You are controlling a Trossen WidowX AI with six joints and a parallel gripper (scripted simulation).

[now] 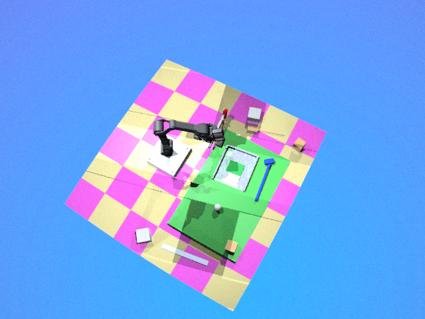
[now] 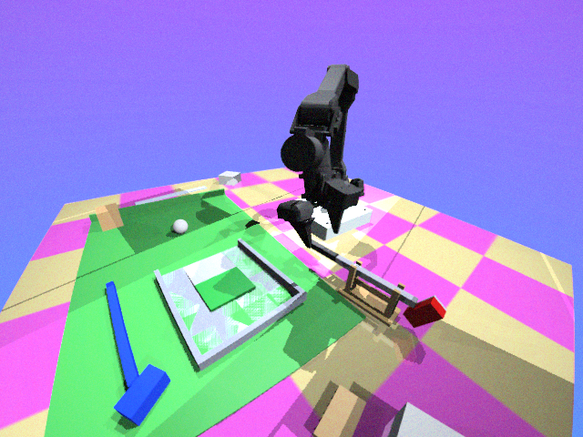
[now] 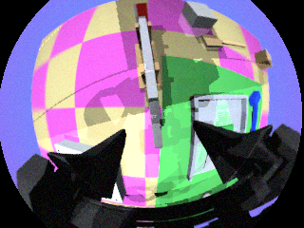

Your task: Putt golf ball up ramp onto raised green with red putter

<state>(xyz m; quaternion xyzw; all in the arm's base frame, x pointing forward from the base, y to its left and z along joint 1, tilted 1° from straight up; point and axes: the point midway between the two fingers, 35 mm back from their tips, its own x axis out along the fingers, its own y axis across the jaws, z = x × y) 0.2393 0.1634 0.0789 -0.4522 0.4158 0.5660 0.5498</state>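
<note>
My gripper tip is 10 mm past the red putter, 110 mm to the right of it and 30 mm above it. Also, from my gripper tip: blue putter: 390 mm ahead, 70 mm to the right, 70 mm below; thin wooden stick: 250 mm ahead, 230 mm to the left, 80 mm below; wooden stand: 10 mm behind, 130 mm to the left, 50 mm below.
</note>
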